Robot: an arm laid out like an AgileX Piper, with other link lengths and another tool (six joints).
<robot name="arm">
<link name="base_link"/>
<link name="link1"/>
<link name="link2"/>
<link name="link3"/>
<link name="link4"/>
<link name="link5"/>
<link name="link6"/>
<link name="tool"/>
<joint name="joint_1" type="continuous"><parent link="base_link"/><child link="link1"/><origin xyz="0.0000 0.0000 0.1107"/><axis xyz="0 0 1"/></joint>
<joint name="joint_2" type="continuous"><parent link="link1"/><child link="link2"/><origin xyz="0.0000 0.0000 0.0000"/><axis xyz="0 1 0"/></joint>
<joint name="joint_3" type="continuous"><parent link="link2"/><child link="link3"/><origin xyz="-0.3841 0.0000 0.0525"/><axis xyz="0 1 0"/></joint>
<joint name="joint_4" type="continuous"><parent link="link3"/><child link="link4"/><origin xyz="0.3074 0.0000 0.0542"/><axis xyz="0.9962 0 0.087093"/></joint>
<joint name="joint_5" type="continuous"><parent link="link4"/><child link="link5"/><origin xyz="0.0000 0.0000 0.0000"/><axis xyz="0 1 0"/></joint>
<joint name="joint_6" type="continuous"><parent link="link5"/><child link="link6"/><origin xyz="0.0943 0.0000 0.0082"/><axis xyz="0.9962 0 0.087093"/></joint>
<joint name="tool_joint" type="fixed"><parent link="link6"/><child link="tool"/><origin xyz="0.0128 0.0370 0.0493" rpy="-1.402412 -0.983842 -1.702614"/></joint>
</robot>
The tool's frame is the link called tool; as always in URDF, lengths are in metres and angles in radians. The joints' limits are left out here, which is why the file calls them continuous.
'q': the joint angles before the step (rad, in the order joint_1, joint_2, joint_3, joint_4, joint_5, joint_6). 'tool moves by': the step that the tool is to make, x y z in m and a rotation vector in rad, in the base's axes. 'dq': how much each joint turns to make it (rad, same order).
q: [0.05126, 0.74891, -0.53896, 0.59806, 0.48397, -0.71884]
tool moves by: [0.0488, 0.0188, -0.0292, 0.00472, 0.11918, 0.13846]
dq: [0.02025, 0.22270, -0.01075, 0.26811, 0.00968, -0.32020]
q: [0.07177, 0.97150, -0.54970, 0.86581, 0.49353, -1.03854]
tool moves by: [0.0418, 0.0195, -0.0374, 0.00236, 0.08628, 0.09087]
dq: [0.04548, 0.20729, -0.00605, 0.22420, -0.02696, -0.26330]
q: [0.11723, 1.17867, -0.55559, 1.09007, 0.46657, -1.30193]
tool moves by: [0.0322, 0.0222, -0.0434, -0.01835, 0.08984, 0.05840]
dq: [0.06094, 0.18705, -0.01167, 0.15420, -0.03757, -0.17377]
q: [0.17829, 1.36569, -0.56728, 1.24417, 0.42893, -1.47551]
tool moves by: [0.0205, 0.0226, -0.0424, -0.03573, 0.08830, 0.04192]
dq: [0.06241, 0.15428, -0.01750, 0.08038, -0.03730, -0.08482]
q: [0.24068, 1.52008, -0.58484, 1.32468, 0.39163, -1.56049]
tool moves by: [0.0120, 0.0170, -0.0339, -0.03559, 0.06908, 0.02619]
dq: [0.04470, 0.11318, -0.01902, 0.03493, -0.02785, -0.03309]
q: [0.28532, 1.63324, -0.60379, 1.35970, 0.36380, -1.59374]
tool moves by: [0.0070, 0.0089, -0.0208, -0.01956, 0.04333, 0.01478]
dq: [0.01979, 0.06891, -0.01596, 0.01152, -0.00889, -0.01160]
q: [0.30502, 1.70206, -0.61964, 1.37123, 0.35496, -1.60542]
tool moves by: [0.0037, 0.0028, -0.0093, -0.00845, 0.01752, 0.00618]
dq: [0.00422, 0.03123, -0.00877, 0.00469, -0.00188, -0.00834]
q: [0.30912, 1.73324, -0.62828, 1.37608, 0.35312, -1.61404]
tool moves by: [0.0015, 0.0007, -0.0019, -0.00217, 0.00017, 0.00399]
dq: [0.00013, 0.00814, -0.00419, 0.00412, -0.00030, -0.00902]
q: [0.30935, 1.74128, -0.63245, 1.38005, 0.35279, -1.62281]
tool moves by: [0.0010, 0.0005, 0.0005, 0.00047, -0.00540, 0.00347]
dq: [-0.00004, 0.00149, -0.00355, 0.00540, 0.00020, -0.00961]
